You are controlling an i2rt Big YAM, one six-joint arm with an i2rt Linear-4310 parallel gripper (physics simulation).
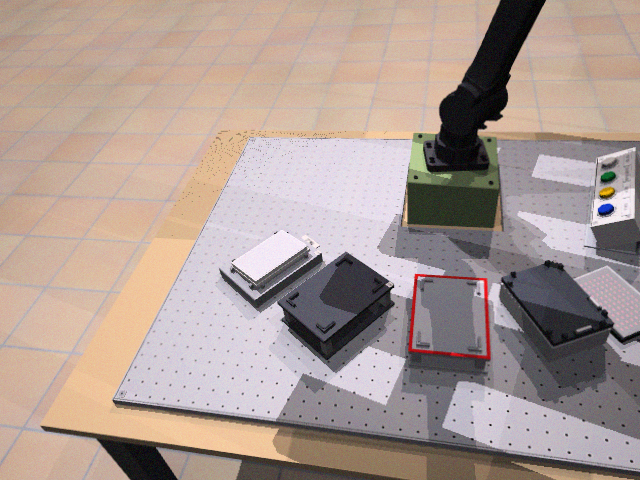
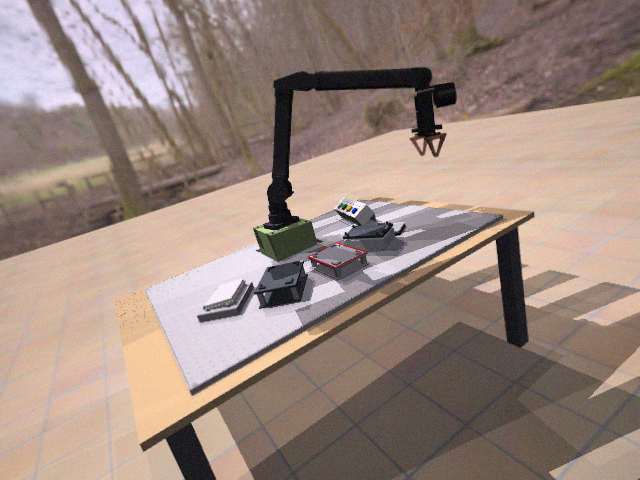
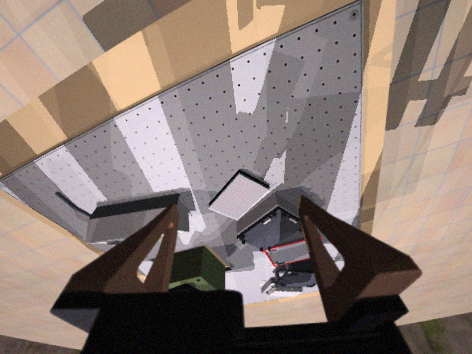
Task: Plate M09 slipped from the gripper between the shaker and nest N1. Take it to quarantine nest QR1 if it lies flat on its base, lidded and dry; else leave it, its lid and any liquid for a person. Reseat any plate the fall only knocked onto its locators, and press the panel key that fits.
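Places are measured from the arm's base along level axes (x up, y ahead, z left), in centimetres.
Pixels of known places: gripper, fingertip midpoint: (image 2: 429, 156) (image 3: 237, 205); arm's base, origin of the base link: (image 1: 454, 158) (image 2: 281, 224).
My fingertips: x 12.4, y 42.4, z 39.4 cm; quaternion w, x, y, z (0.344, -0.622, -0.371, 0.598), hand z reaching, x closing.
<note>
For each thing: its top centre in the pictures, then the offset to it from my fingertips. "pt": a spot on its surface instead. Level surfaces: height alone.
- dark edge, surface spot: (image 1: 615, 299) (image 3: 238, 199) pt dz -18.3, dx -20.2, dy -10.1 cm
- dark-topped unit with corner clips, surface spot: (image 1: 558, 302) (image 3: 273, 230) (image 2: 370, 229) pt dz -28.9, dx -16.3, dy -6.9 cm
- red-rimmed grey nest, middle of its top: (image 1: 449, 310) (image 2: 335, 252) (image 3: 295, 254) dz -45.5, dx -17.2, dy -7.1 cm
- white-topped plate, middle of its top: (image 1: 269, 252) (image 2: 224, 289) (image 3: 285, 295) dz -76.6, dx -17.1, dy -23.2 cm
- key panel, middle of its top: (image 1: 624, 178) (image 3: 133, 241) (image 2: 350, 201) dz -10.2, dx -13.4, dy -32.9 cm
- raised dark nest, middle of its top: (image 1: 335, 290) (image 2: 279, 273) (image 3: 302, 281) dz -64.0, dx -15.9, dy -11.7 cm
- perforated board, its level: dx -21.8 cm
My gripper (image 2: 429, 155) (image 3: 237, 205) is open and empty, high above the board. A plate with a pink well grid and a dark edge (image 1: 615, 299) (image 3: 240, 195) lies on the board beside the dark-topped unit with corner clips (image 1: 558, 302) (image 2: 369, 229) (image 3: 272, 231). Its label, lid and any liquid cannot be told. The red-rimmed grey nest (image 1: 452, 315) (image 2: 338, 254) (image 3: 290, 254) has bare corner locators. A white-topped plate (image 1: 271, 255) (image 2: 225, 294) rests on a low grey base at the far left; whether it sits level cannot be told. The key panel (image 1: 622, 196) (image 2: 356, 211) (image 3: 135, 225) has white, green, yellow and blue keys.
A raised dark nest (image 1: 361, 289) (image 2: 281, 279) with empty corner locators stands between the low base and the red-rimmed nest. The green arm pedestal (image 1: 452, 201) (image 2: 286, 240) (image 3: 202, 265) stands behind the nests. Shadows fall across the perforated board (image 1: 206, 361) (image 2: 206, 356) (image 3: 215, 120).
</note>
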